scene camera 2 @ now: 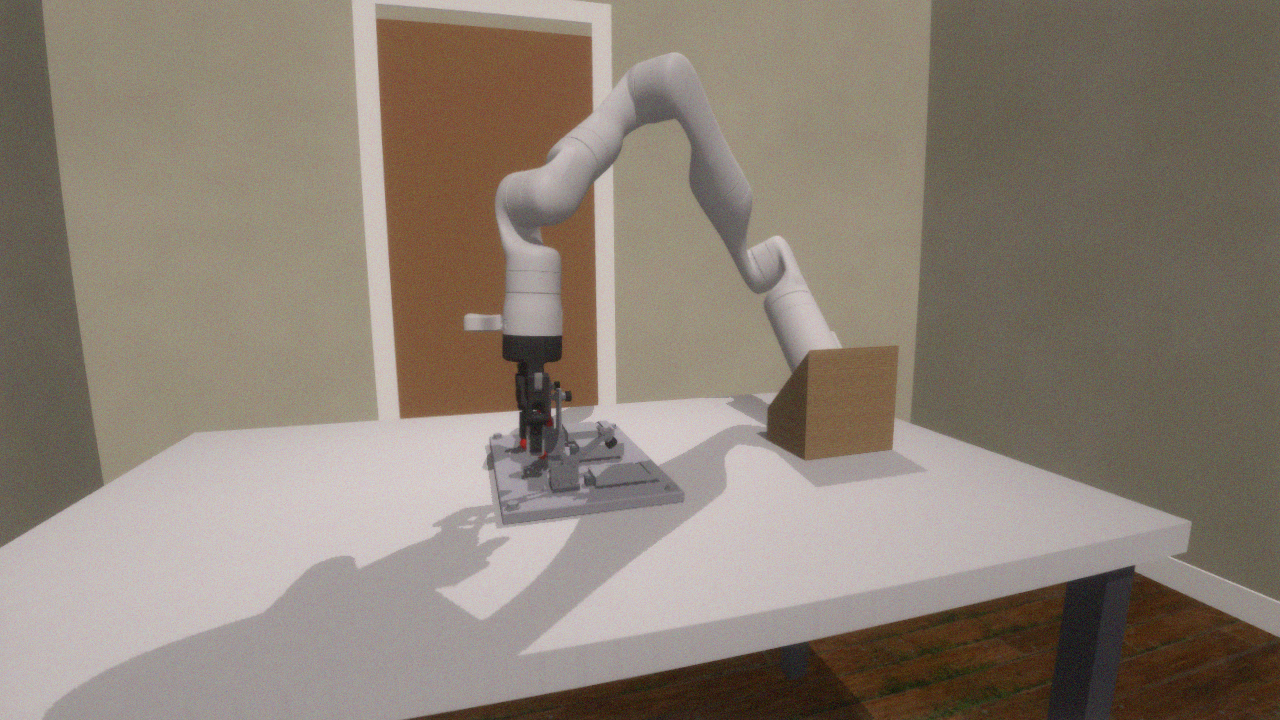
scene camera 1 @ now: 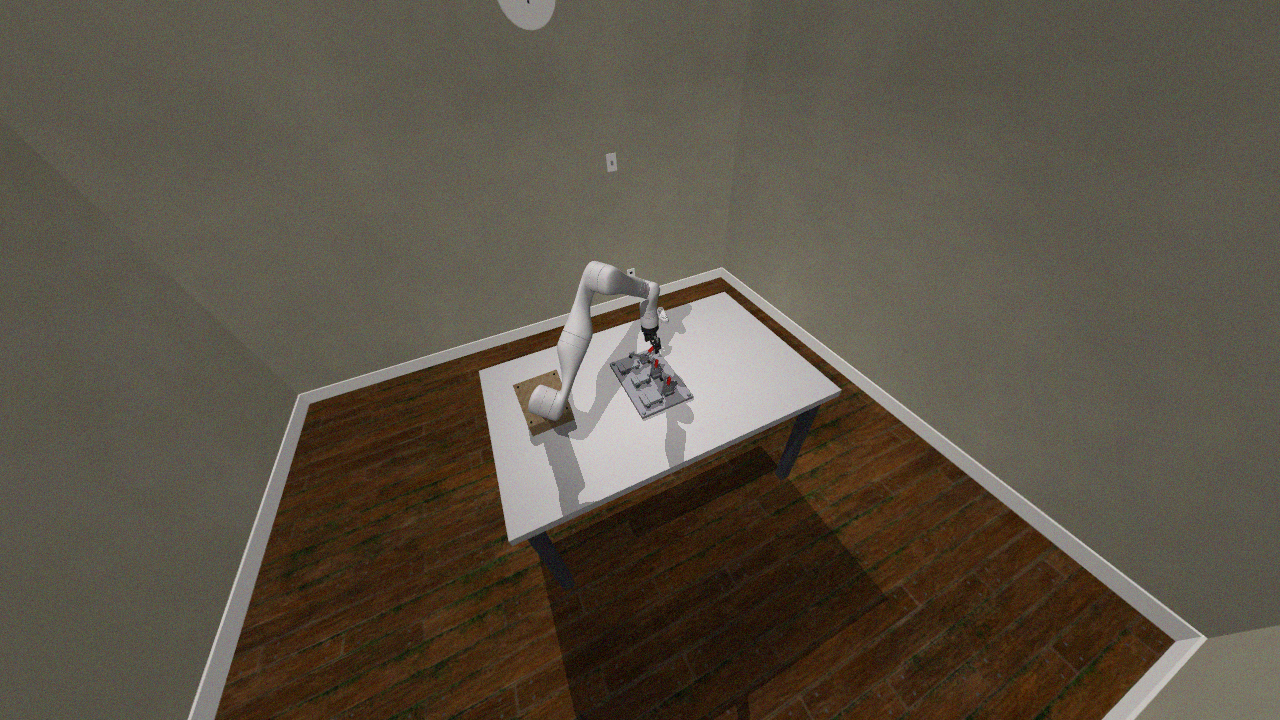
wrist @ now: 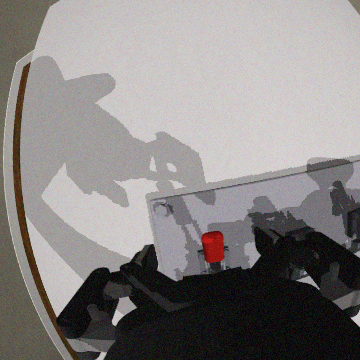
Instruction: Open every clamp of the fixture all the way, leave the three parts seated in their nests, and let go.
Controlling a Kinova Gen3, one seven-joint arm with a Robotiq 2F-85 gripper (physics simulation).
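Seen in the pictures: gripper, fingertip midpoint: (scene camera 2: 531, 446) (scene camera 1: 651, 347) (wrist: 205, 246); arm's base, link origin: (scene camera 2: 825, 382).
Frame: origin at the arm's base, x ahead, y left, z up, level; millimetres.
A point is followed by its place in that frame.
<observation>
The grey fixture plate (scene camera 1: 669, 404) @(x 427, y -227, z -93 mm) (scene camera 2: 581, 508) @(x 482, y 113, z -99 mm) lies on the table with three red-handled clamps. My gripper (scene camera 1: 655, 347) @(x 528, y 48, z -31 mm) (scene camera 2: 535, 447) @(x 528, y 48, z -31 mm) (wrist: 205, 246) @(x 528, y 48, z -31 mm) is open and low over the fixture's far end. In the wrist view a red clamp handle (wrist: 213, 246) @(x 527, y 41, z -28 mm) shows between the spread fingers, not gripped. The other two red handles (scene camera 1: 656, 363) @(x 474, y -70, z -12 mm) (scene camera 1: 669, 380) @(x 462, y -178, z -15 mm) show in the first scene view. In the second scene view a clamp arm (scene camera 2: 559, 416) @(x 521, y 121, z 25 mm) stands upright beside the gripper, and a black-tipped spindle (scene camera 2: 611, 440) @(x 421, y 61, z -33 mm) hangs tilted. Grey parts sit low in the nests; their exact seating is too small to tell.
The white table (scene camera 1: 751, 358) @(x 899, y -216, z -108 mm) (scene camera 2: 358, 483) @(x 746, y -128, z -108 mm) carries the arm's wooden base block (scene camera 1: 523, 398) @(x -66, y 37, z 27 mm) (scene camera 2: 850, 402) @(x 11, y 73, z -19 mm), set back from the fixture. A bolt (wrist: 162, 209) @(x 564, y 86, z -86 mm) marks the plate corner by one finger. Arm shadows cross the table and plate.
</observation>
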